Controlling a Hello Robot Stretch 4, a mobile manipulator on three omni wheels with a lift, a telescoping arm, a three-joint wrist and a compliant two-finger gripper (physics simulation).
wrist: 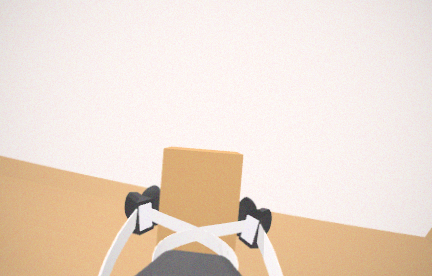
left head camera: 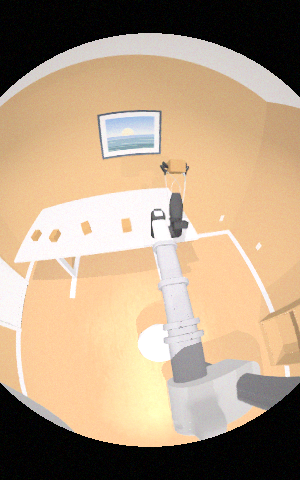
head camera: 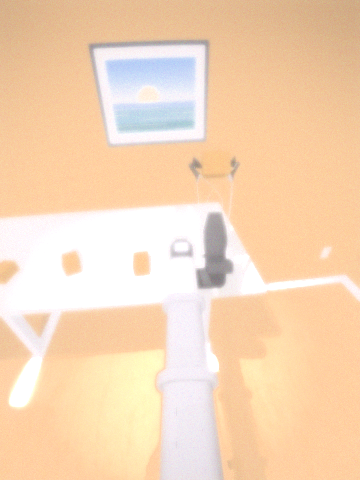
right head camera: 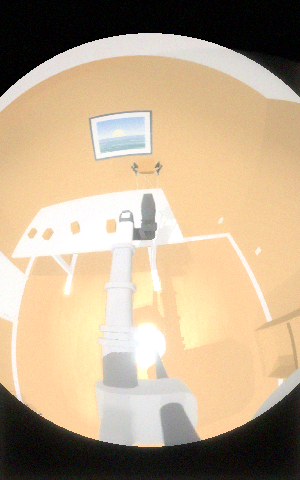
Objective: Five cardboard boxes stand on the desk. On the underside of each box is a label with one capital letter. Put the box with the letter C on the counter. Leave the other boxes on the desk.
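Pixels of known places: gripper, fingertip midpoint: (wrist: 198, 207) (left head camera: 174, 161) (head camera: 213, 155) (right head camera: 146, 160); robot's base at its link origin: (left head camera: 157, 341) (right head camera: 145, 343).
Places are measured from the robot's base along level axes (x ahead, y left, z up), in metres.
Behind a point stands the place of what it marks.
Observation:
My gripper (head camera: 215, 166) @(x 0.641, y -0.089, z 1.396 m) (left head camera: 175, 167) @(x 0.641, y -0.089, z 1.396 m) (right head camera: 147, 168) (wrist: 198, 207) @(x 0.641, y -0.089, z 1.396 m) is shut on a cardboard box (head camera: 216, 161) @(x 0.581, y -0.085, z 1.398 m) (left head camera: 177, 166) @(x 0.577, y -0.085, z 1.391 m) (right head camera: 147, 172) @(x 0.603, y -0.092, z 1.356 m) (wrist: 202, 182) @(x 0.590, y -0.088, z 1.364 m). It holds the box up above the far right part of the white desk (head camera: 110, 227) @(x 1.110, y 0.387, z 0.923 m) (left head camera: 105, 210) @(x 1.009, y 0.353, z 0.923 m) (right head camera: 95, 210) @(x 1.019, y 0.359, z 0.923 m), in front of the wall. No letter shows on the faces of the held box in view. Several other boxes stand on the desk, among them the rightmost one (head camera: 141, 263) @(x 0.738, y 0.159, z 0.973 m) (left head camera: 126, 225) @(x 0.731, y 0.158, z 0.973 m) (right head camera: 110, 226) @(x 0.729, y 0.156, z 0.973 m) and the one left of it (head camera: 71, 263) @(x 0.753, y 0.449, z 0.973 m) (left head camera: 86, 228) @(x 0.749, y 0.445, z 0.967 m) (right head camera: 75, 227) @(x 0.754, y 0.439, z 0.969 m). Their undersides are hidden. I cannot identify the counter.
A framed picture (head camera: 150, 95) @(x 1.357, y 0.122, z 1.531 m) (left head camera: 130, 134) @(x 1.358, y 0.103, z 1.503 m) (right head camera: 121, 134) @(x 1.358, y 0.100, z 1.515 m) hangs on the wall behind the desk. A brown open-fronted piece of furniture (left head camera: 277, 337) @(x -0.588, y -1.605, z 0.073 m) stands at the right edge. A white surface (left head camera: 7, 297) @(x 0.292, y 2.086, z 0.330 m) shows at the left edge. My arm (head camera: 185, 340) @(x 0.268, y 0.000, z 1.225 m) (left head camera: 175, 300) @(x 0.168, y 0.007, z 1.228 m) reaches toward the desk.

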